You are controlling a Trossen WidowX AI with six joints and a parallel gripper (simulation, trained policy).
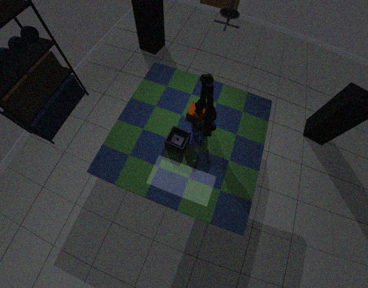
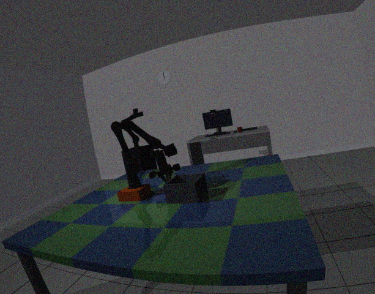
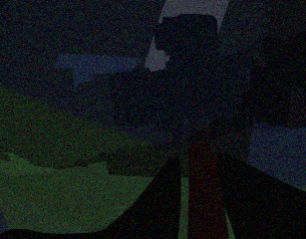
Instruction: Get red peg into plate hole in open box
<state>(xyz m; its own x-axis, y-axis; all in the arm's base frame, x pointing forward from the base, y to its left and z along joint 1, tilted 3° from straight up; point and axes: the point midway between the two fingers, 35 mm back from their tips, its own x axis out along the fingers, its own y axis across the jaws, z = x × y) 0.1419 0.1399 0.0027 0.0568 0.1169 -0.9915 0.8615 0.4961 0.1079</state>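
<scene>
Right now the dark box is 200 mm ahead of my gripper tip, 160 mm to the right of it and 10 mm above it. The rest, counted from my gripper tip: red peg: 20 mm above.
</scene>
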